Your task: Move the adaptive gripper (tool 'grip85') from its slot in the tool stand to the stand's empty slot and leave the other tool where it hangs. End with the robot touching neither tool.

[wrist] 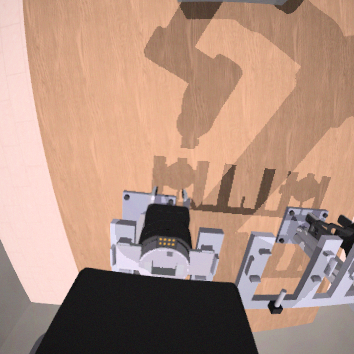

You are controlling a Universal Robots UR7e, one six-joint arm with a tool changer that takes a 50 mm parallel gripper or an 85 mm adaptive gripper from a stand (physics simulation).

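Frame: origin at the arm's base, x right, y ahead, z up, level; millimetres.
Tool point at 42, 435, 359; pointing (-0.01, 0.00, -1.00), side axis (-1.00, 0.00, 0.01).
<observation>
A point is followed by its place in that frame, as x, y, z.
The adaptive gripper (331, 230), with black finger linkages, hangs in the right slot at the right edge; its round coupling side is cut off by the frame. The other tool (166, 226) {35, 512, 160}, a black body with two small grey fingers, hangs in the left slot, its round grey coupling face and gold contacts uncovered. The tool stand (300, 302) {-201, 628, 178} has its empty middle slot between two light grey uprights, right of the left tool. No gripper shows on the arm; both tools sit in the stand. A black housing (155, 315) of the arm's wrist fills the bottom and hides the stand's lower left part.
A wooden table (100, 100) {220, 366, -104} carries shadows of the arm and stand. A grey block-like edge (235, 1) {-56, 110, -101} shows at the top. A short pin with a black block (275, 307) {-145, 620, 192} stands at the middle slot's base. A pale tiled surface (15, 125) lies beyond the table's left edge.
</observation>
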